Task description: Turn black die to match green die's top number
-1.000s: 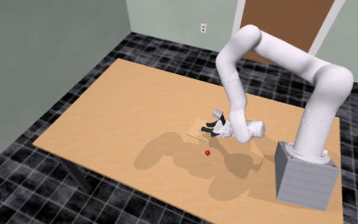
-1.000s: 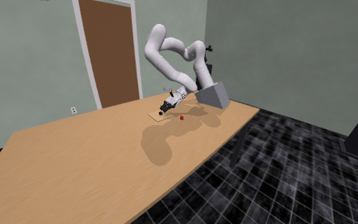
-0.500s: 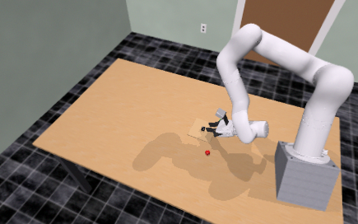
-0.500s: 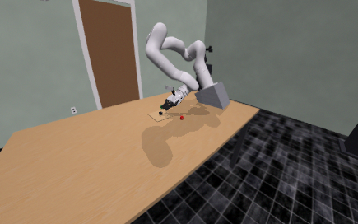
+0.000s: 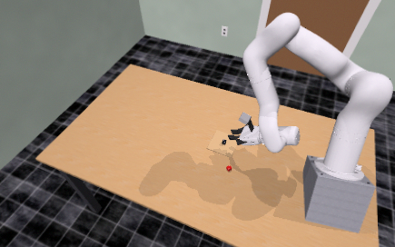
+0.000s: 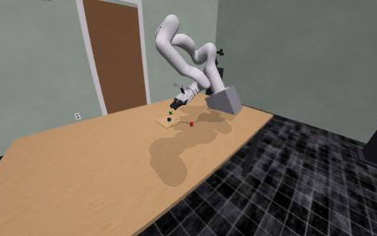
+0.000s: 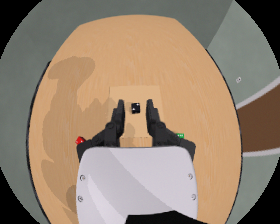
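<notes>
Now: the black die 9 cm below my hand and 4 cm ahead of it. Round my hand: green die: 10 cm to the right, 9 cm below, 3 cm behind; red die: 14 cm to the left, 9 cm below, 4 cm behind; tan mat: 10 cm below, 5 cm ahead.
</notes>
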